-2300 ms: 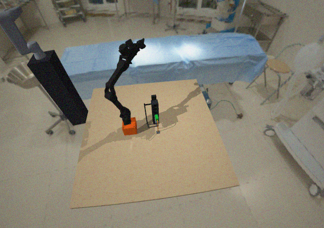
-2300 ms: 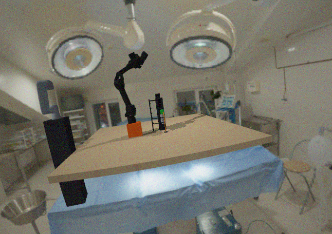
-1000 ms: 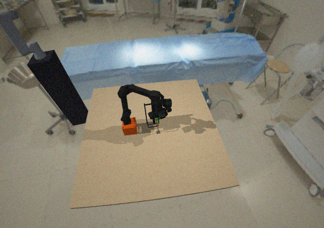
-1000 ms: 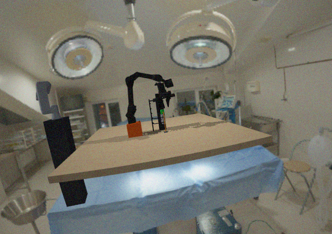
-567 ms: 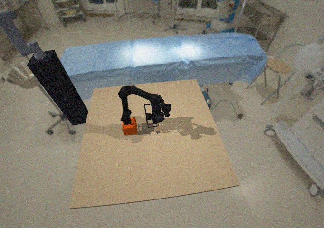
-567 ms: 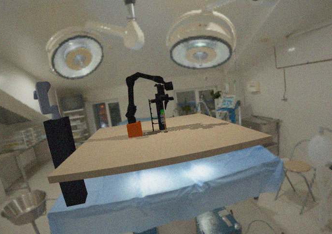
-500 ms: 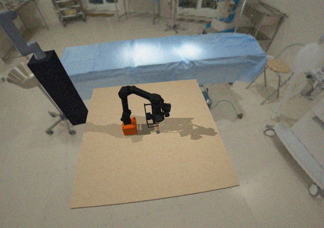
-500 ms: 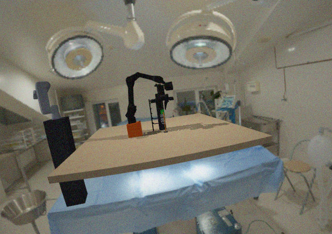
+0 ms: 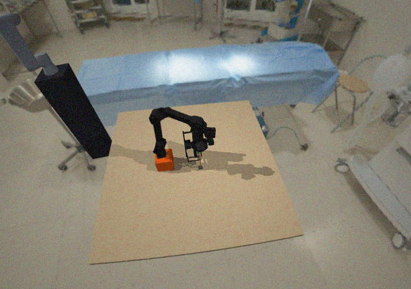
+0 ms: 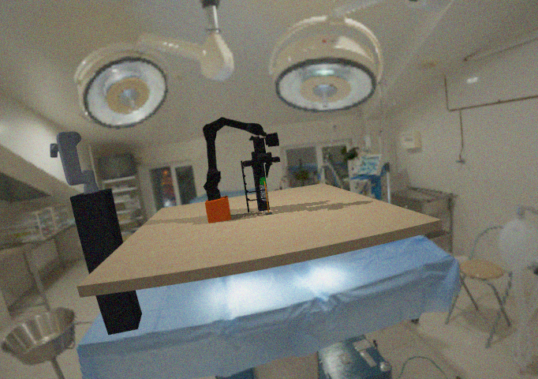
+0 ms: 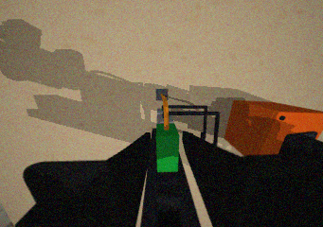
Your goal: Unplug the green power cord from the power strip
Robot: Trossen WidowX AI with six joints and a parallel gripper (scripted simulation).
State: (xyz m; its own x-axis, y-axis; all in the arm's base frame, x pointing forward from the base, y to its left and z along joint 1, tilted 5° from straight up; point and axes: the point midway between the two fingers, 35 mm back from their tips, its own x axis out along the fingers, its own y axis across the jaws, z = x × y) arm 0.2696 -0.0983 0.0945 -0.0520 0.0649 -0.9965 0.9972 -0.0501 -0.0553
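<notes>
Now: gripper tip 40 mm to the right of the green plug and 10 mm above it.
</notes>
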